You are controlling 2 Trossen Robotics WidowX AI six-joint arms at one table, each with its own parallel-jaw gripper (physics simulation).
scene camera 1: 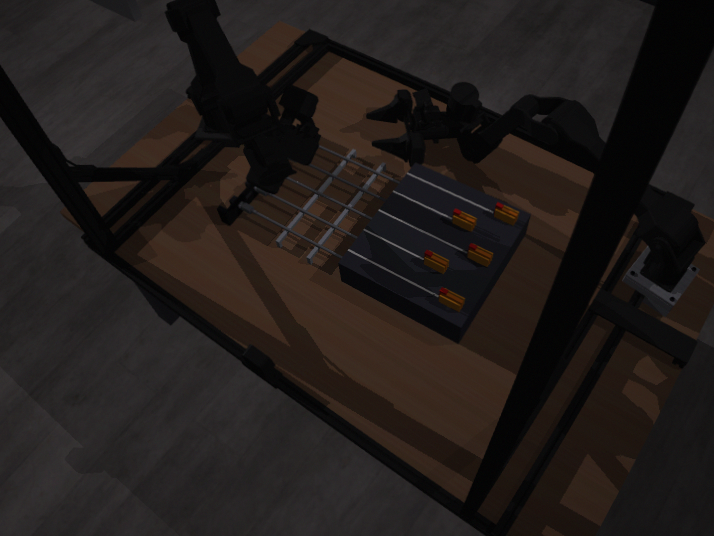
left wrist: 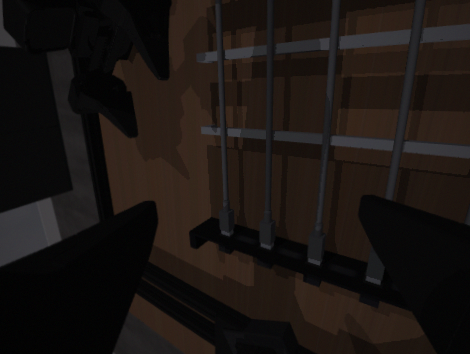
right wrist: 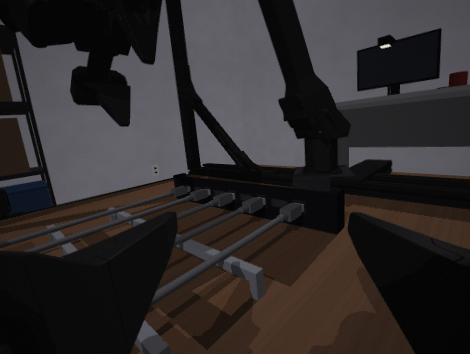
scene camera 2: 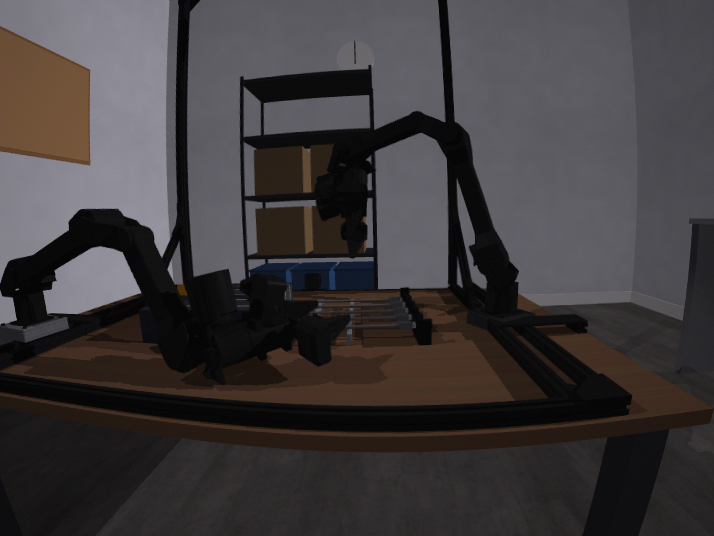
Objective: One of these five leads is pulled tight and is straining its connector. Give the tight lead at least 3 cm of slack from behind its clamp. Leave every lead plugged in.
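Frame: origin at the left arm's base, x ahead, y left, z up, level; millimetres.
Where they show: left gripper, fingertip midpoint: (left wrist: pixel 258 208) (right wrist: pixel 135 98) (scene camera 2: pixel 351 248); right gripper, fingertip midpoint: (scene camera 1: pixel 369 129) (left wrist: pixel 147 111) (right wrist: pixel 262 221) (scene camera 2: pixel 332 309); left arm's base, link origin: (scene camera 1: pixel 220 122) (right wrist: pixel 321 170) (scene camera 2: pixel 501 311); right arm's base, link origin: (scene camera 1: pixel 663 271) (scene camera 2: pixel 32 321).
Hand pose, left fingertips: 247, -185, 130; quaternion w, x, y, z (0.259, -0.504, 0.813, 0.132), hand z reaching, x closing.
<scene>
Things, the pixels of their top centre, and the offset from my left fingertips, as dx, dy, dz. "spot": a spot on its surface instead.
- dark block, top centre: (scene camera 1: pixel 436 238) +257, -113, -91
- nearest, surface spot: (scene camera 1: pixel 451 299) spot: +292, -250, -72
- farthest, surface spot: (scene camera 1: pixel 506 213) spot: +381, -60, -71
Five grey leads, among them the nearest one (scene camera 1: pixel 288 229) (right wrist: pixel 190 276), run from a black connector strip (scene camera 1: pixel 230 212) (left wrist: pixel 200 235) (right wrist: pixel 320 210) to a dark block (scene camera 1: pixel 397 302). On the block stand orange clamps with red tips, staggered, including the nearest (scene camera 1: pixel 451 299) and farthest (scene camera 1: pixel 506 213). All five plugs show at the strip in the right wrist view. I cannot tell which lead is tight. My left gripper (scene camera 1: pixel 275 183) (scene camera 2: pixel 353 248) (left wrist: pixel 258 208) is open above the strip end. My right gripper (scene camera 1: pixel 371 130) (scene camera 2: pixel 332 311) (right wrist: pixel 262 221) is open, low beside the leads' far side.
Two light crossbars (scene camera 1: pixel 280 239) (scene camera 1: pixel 311 256) lie across the run of leads between strip and block. A black frame rail (scene camera 2: pixel 346 416) edges the wooden table. A dark upright post (scene camera 1: pixel 553 276) crosses the right of scene camera 1's view. A shelf rack (scene camera 2: pixel 308 86) stands behind.
</scene>
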